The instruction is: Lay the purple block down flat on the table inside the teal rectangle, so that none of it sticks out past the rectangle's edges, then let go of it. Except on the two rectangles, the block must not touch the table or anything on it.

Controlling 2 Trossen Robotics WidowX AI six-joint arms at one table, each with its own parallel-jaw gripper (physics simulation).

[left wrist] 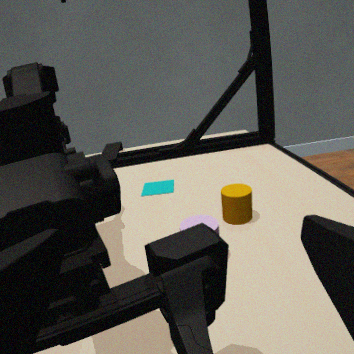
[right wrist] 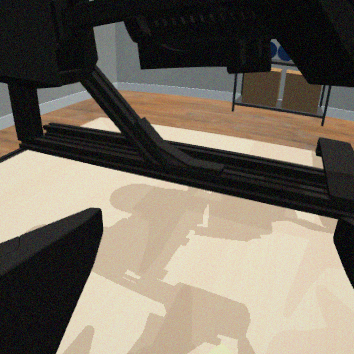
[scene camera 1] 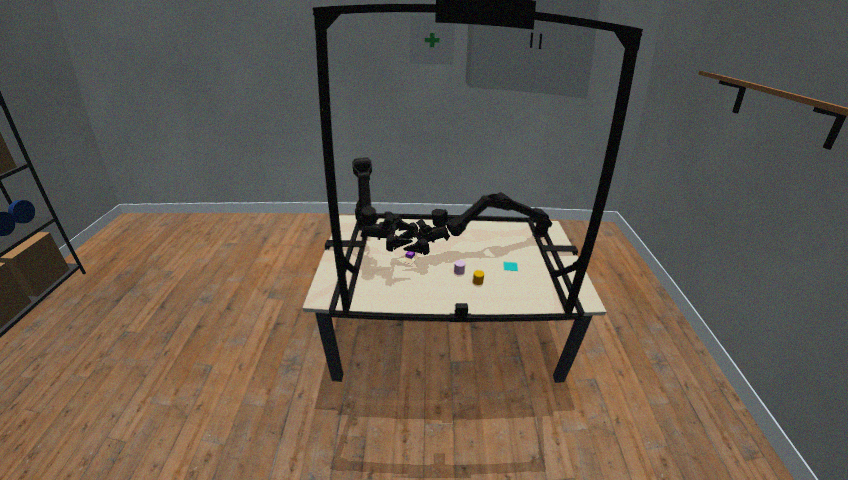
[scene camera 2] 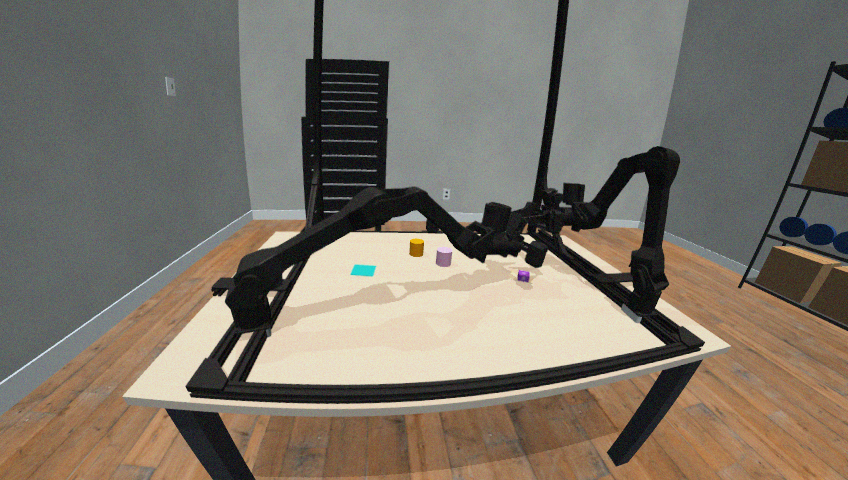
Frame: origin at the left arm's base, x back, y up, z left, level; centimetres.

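Where they show: left gripper, fingertip midpoint: [left wrist: 183, 235] [scene camera 1: 413, 234] [scene camera 2: 516, 216]; right gripper, fingertip midpoint: [right wrist: 222, 225] [scene camera 1: 400, 243]; left arm's base, link origin: [scene camera 2: 640, 309]; right arm's base, link origin: [scene camera 1: 540, 233] [scene camera 2: 252, 321].
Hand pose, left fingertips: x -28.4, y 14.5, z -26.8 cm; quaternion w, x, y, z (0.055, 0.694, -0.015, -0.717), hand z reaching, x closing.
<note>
Each offset is from my left fingertips to the top centre of the thing. "spot": to the spot under its first point.
The purple block @[dy -14.5, dx +2.5, dz +7.6 cm] [scene camera 1: 410, 254] [scene camera 2: 523, 275] rests on a pale yellowish patch, left of centre on the table in scene camera 1. The teal rectangle @[spot: dy -16.4, dx -42.9, dz +5.3 cm] [scene camera 1: 510, 266] [scene camera 2: 363, 270] [left wrist: 158, 188] lies bare, well away from the block. My right gripper [scene camera 2: 529, 237] [right wrist: 222, 225] is open and empty, above and close to the block. My left gripper is open and empty, close to the right gripper; their parts overlap in both scene views. The block does not show in the wrist views. Whether the two grippers touch is hard to tell.
A lavender cylinder @[dy -11.9, dx -19.9, dz -1.1 cm] [scene camera 1: 459, 267] [scene camera 2: 443, 256] [left wrist: 199, 223] and a yellow cylinder @[dy -12.0, dx -28.0, dz -7.3 cm] [scene camera 1: 478, 277] [scene camera 2: 416, 248] [left wrist: 237, 205] stand between the block and the teal rectangle in scene camera 1. The right arm's parts fill the left of the left wrist view. Black frame rails edge the table.
</note>
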